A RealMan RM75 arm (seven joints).
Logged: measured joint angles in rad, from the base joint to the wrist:
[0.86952 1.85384 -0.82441 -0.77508 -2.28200 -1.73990 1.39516]
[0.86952 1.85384 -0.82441 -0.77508 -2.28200 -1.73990 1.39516]
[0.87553 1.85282 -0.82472 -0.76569 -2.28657 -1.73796 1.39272]
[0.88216 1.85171 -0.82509 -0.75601 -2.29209 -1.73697 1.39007]
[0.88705 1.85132 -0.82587 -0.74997 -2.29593 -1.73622 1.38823]
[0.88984 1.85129 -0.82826 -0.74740 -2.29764 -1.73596 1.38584]
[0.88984 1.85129 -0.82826 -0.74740 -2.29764 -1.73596 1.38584]
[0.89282 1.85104 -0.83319 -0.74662 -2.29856 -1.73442 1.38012]
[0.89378 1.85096 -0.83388 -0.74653 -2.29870 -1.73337 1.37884]
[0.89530 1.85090 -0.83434 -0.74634 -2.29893 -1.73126 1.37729]
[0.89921 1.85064 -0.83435 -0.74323 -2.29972 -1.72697 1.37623]
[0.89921 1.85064 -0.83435 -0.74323 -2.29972 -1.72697 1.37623]
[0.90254 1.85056 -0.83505 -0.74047 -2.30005 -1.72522 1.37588]
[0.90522 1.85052 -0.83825 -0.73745 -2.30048 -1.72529 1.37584]
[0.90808 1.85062 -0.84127 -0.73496 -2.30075 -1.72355 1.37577]
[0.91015 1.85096 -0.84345 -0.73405 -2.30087 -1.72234 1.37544]
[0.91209 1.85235 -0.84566 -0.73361 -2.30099 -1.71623 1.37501]
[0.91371 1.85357 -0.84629 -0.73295 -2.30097 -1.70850 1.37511]
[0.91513 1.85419 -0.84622 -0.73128 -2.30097 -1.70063 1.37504]
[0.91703 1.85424 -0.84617 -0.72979 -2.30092 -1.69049 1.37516]
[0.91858 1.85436 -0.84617 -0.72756 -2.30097 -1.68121 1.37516]
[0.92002 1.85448 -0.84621 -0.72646 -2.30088 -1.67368 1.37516]
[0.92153 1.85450 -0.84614 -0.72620 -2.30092 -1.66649 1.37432]
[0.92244 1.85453 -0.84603 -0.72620 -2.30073 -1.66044 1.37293]
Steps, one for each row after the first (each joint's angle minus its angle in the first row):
[0.00000 0.00000 0.00000 0.00000 0.00000 0.00000 0.00000]
[0.00601 -0.00102 -0.00031 0.00939 -0.00457 0.00194 -0.00244]
[0.01264 -0.00213 -0.00068 0.01907 -0.01009 0.00293 -0.00509]
[0.01753 -0.00252 -0.00146 0.02511 -0.01393 0.00368 -0.00693]
[0.02032 -0.00255 -0.00385 0.02768 -0.01564 0.00394 -0.00932]
[0.02032 -0.00255 -0.00385 0.02768 -0.01564 0.00394 -0.00932]
[0.02330 -0.00280 -0.00878 0.02846 -0.01656 0.00548 -0.01504]
[0.02426 -0.00288 -0.00947 0.02855 -0.01670 0.00653 -0.01632]
[0.02578 -0.00294 -0.00993 0.02874 -0.01693 0.00864 -0.01787]
[0.02969 -0.00320 -0.00994 0.03185 -0.01772 0.01293 -0.01893]
[0.02969 -0.00320 -0.00994 0.03185 -0.01772 0.01293 -0.01893]
[0.03302 -0.00328 -0.01064 0.03461 -0.01805 0.01468 -0.01928]
[0.03570 -0.00332 -0.01384 0.03763 -0.01848 0.01461 -0.01932]
[0.03856 -0.00322 -0.01686 0.04012 -0.01875 0.01635 -0.01939]
[0.04063 -0.00288 -0.01904 0.04103 -0.01887 0.01756 -0.01972]
[0.04257 -0.00149 -0.02125 0.04147 -0.01899 0.02367 -0.02015]
[0.04419 -0.00027 -0.02188 0.04213 -0.01897 0.03140 -0.02005]
[0.04561 0.00035 -0.02181 0.04380 -0.01897 0.03927 -0.02012]
[0.04751 0.00040 -0.02176 0.04529 -0.01892 0.04941 -0.02000]
[0.04906 0.00052 -0.02176 0.04752 -0.01897 0.05869 -0.02000]
[0.05050 0.00064 -0.02180 0.04862 -0.01888 0.06622 -0.02000]
[0.05201 0.00066 -0.02173 0.04888 -0.01892 0.07341 -0.02084]
[0.05292 0.00069 -0.02162 0.04888 -0.01873 0.07946 -0.02223]

